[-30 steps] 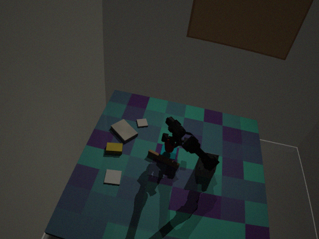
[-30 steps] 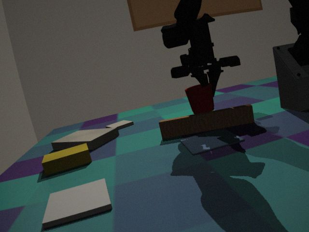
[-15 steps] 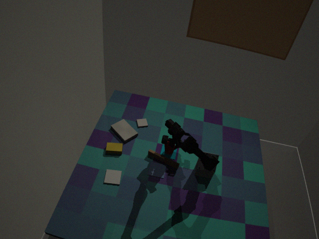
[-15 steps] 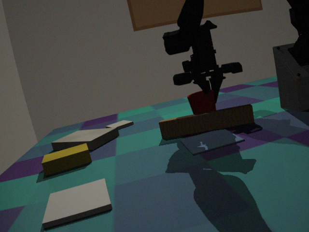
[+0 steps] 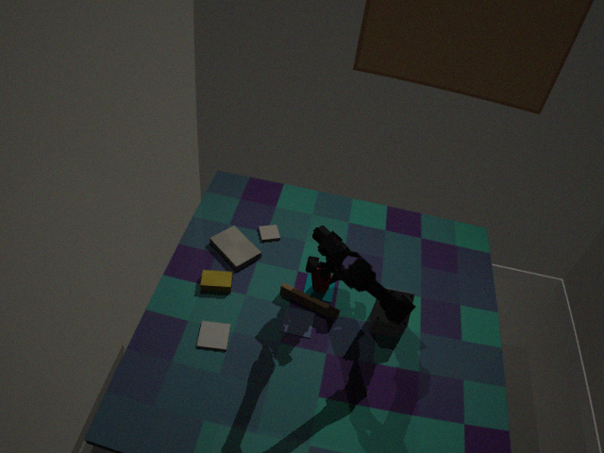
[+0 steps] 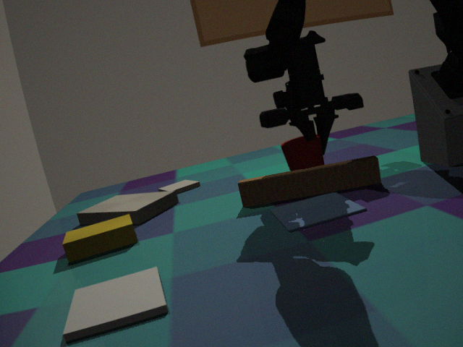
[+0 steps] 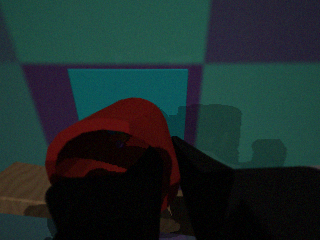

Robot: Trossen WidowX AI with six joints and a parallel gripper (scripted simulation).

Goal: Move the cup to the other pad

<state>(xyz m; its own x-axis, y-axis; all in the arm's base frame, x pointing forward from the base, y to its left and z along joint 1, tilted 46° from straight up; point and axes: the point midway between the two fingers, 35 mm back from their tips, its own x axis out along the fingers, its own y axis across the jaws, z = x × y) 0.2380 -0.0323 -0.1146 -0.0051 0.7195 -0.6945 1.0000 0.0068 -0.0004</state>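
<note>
My gripper tip is 3 cm short of the cup. Also, from my gripper tip: wooden bar: 8 cm to the left, 6 cm ahead, 3 cm below; then pale blue pad: 17 cm to the left, 8 cm ahead, 5 cm below; then grey slab: 39 cm ahead, 10 cm to the right, 3 cm below.
</note>
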